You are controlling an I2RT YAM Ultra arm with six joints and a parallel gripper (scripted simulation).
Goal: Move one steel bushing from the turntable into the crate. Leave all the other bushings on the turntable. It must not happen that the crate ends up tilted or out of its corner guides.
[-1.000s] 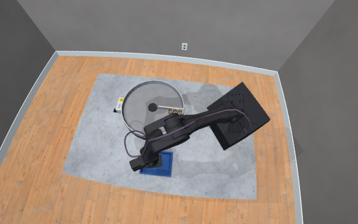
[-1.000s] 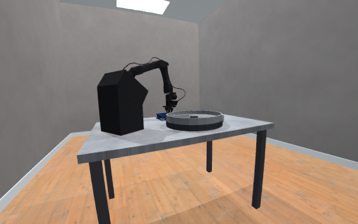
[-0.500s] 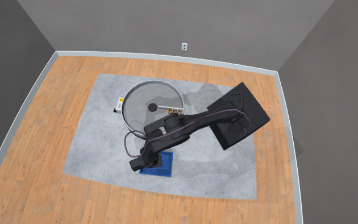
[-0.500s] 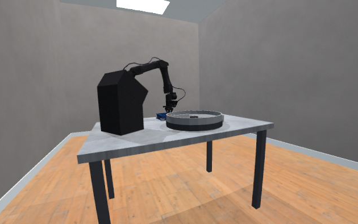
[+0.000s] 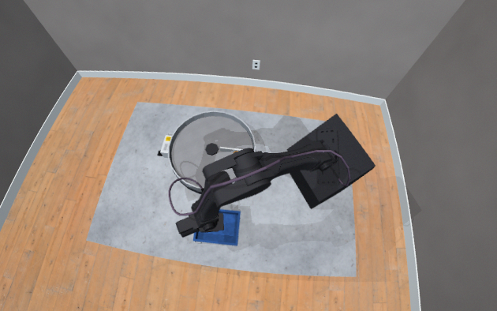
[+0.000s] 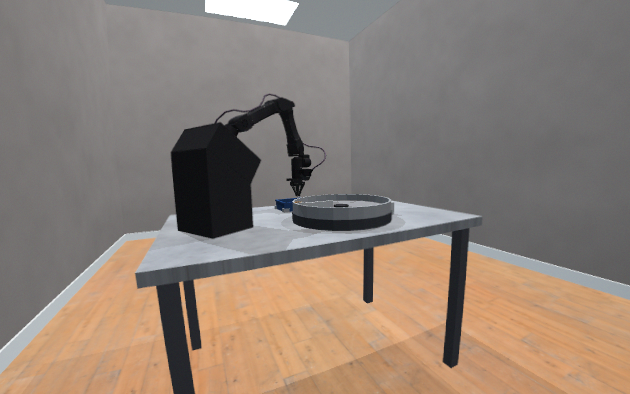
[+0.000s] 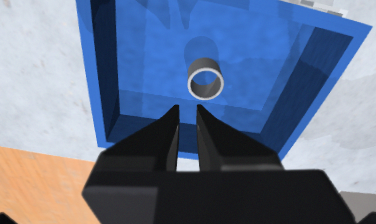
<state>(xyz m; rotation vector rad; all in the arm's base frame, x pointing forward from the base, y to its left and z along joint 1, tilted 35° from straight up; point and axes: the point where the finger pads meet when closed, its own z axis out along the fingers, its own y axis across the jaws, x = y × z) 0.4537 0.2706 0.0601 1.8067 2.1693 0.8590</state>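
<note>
The blue crate is 2 cm behind my hand and 5 cm below it. From my hand the other things lie so: round grey turntable: 10 cm ahead, 35 cm to the right, 2 cm below.
</note>
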